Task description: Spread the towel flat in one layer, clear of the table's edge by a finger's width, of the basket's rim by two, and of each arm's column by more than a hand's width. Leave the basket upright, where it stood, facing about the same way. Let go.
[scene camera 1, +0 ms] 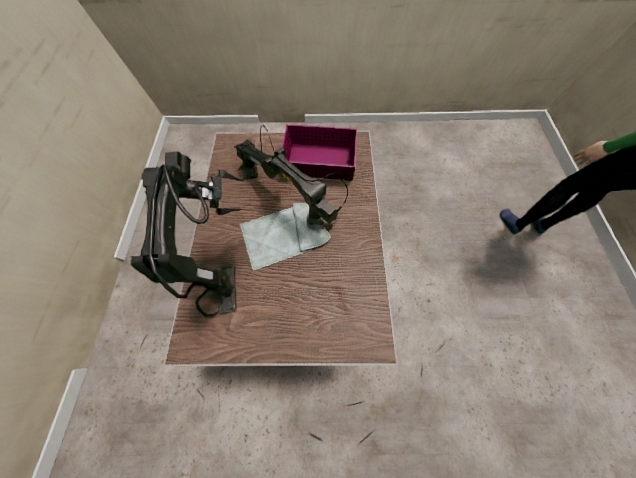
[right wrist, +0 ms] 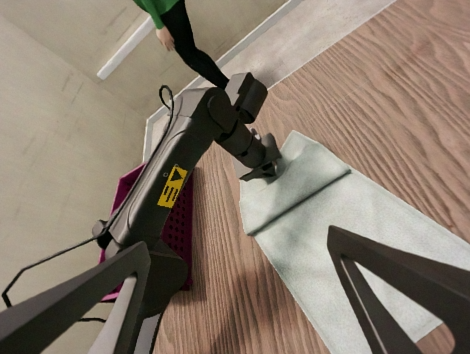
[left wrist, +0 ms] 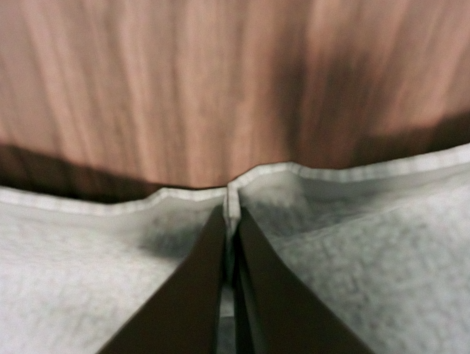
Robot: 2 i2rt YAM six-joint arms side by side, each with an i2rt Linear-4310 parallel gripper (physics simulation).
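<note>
The pale green towel (scene camera 1: 272, 238) (left wrist: 380, 260) (right wrist: 325, 220) lies on the table with a folded-over flap at its right end in scene camera 1. My left gripper (left wrist: 229, 220) is shut on the towel at the flap's outer edge, which is pinched into a small upright pleat in the left wrist view. My right gripper (scene camera 1: 237, 194) (right wrist: 237, 243) is open and empty, above the table's left part in scene camera 1, apart from the towel. The magenta basket (scene camera 1: 319, 169) (right wrist: 181, 225) stands upright at the table's far right corner in scene camera 1.
The wooden table (scene camera 1: 308, 318) (right wrist: 390, 90) has its right edge beyond the flap in scene camera 1. The right arm's column (scene camera 1: 227, 288) stands near the table's left edge, and the left arm's column (scene camera 1: 248, 167) stands at the far left, beside the basket. A person (scene camera 1: 560, 197) stands at the right.
</note>
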